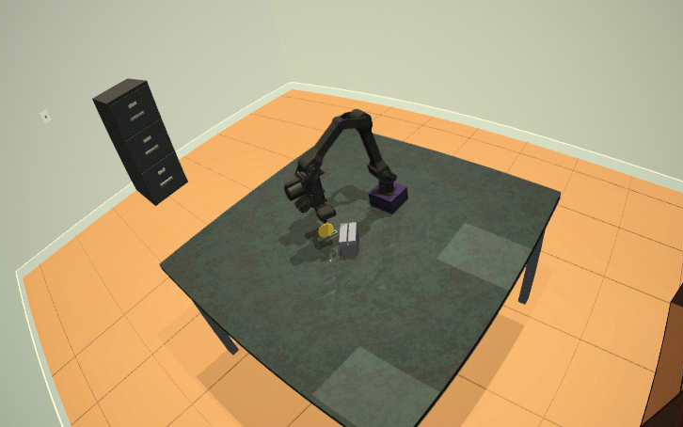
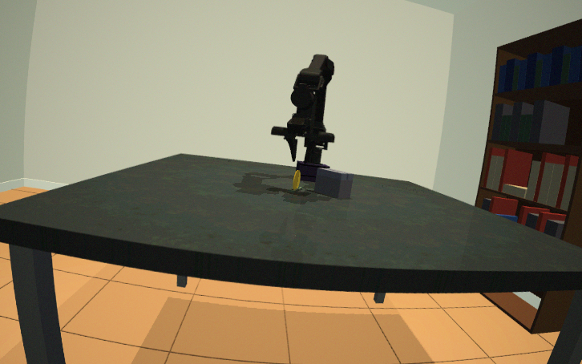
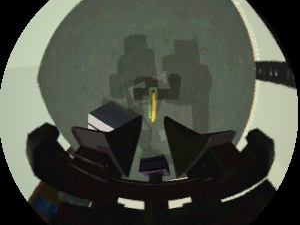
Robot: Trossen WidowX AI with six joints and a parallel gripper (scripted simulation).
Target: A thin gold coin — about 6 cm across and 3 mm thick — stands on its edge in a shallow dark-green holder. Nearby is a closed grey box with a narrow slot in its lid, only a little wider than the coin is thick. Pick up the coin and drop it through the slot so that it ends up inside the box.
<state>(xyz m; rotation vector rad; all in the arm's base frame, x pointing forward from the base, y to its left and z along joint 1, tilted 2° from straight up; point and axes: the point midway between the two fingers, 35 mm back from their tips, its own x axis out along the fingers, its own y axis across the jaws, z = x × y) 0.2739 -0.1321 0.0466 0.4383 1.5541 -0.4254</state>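
Now: the gold coin 5 cm below my gripper tip.
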